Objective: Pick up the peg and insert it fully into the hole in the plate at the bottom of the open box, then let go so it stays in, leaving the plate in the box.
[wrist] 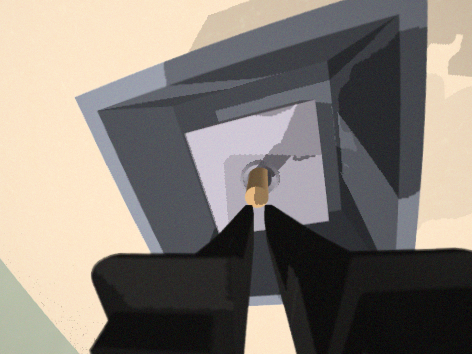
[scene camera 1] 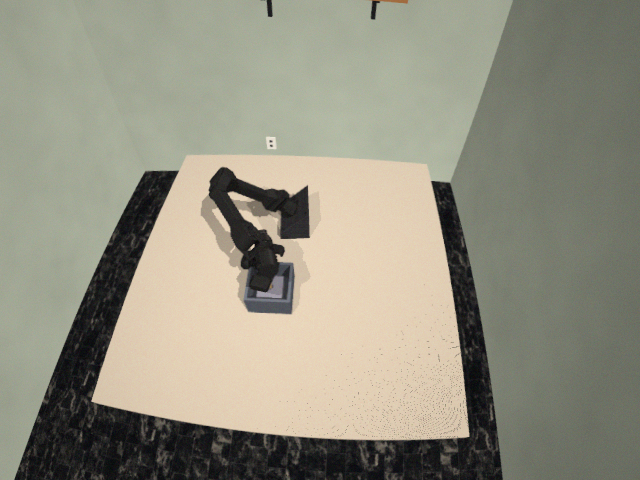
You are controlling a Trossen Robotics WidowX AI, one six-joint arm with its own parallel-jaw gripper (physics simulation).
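Places are measured from the arm's base along level axes (x back, y right, z up), in centimetres.
Pixels of known places: gripper, fingertip midpoint: (wrist: 258,212) (scene camera 1: 270,281); arm's base, link origin: (scene camera 1: 292,209).
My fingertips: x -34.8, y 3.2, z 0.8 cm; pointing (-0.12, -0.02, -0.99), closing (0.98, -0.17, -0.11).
Note:
For each thing: its top centre in the pictures, then the offset to it from my fingertips. Level surfaces: height alone.
- tan peg, top centre: (wrist: 256,197) (scene camera 1: 269,282) dz -0.7, dx +0.0, dy +0.6 cm
- pale lilac plate, top centre: (wrist: 259,180) (scene camera 1: 270,286) dz -3.4, dx +0.1, dy +0.6 cm
- open blue-grey box, top centre: (wrist: 257,206) (scene camera 1: 268,281) dz +0.3, dx +0.1, dy +0.6 cm
- cream table, surface height: dz -9.5 cm
The tan peg (scene camera 1: 271,286) (wrist: 257,190) stands in or on the ringed hole near the middle of the pale lilac plate (scene camera 1: 278,293) (wrist: 207,160), with its upper part sticking up. How deep its lower end sits cannot be told. The plate lies at the bottom of the open blue-grey box (scene camera 1: 269,305) (wrist: 120,82). In the wrist view my gripper (wrist: 258,212) is nearly closed, and its fingertips have a gap narrower than the peg. The tips appear right by the peg's top end, without the peg between them. In the scene view the arm hides the fingertips and part of the box.
The box walls rise around the plate and the peg on all sides. The arm's dark base plate (scene camera 1: 297,224) stands on the cream table (scene camera 1: 361,310) behind the box. The arm reaches over the back left of the box.

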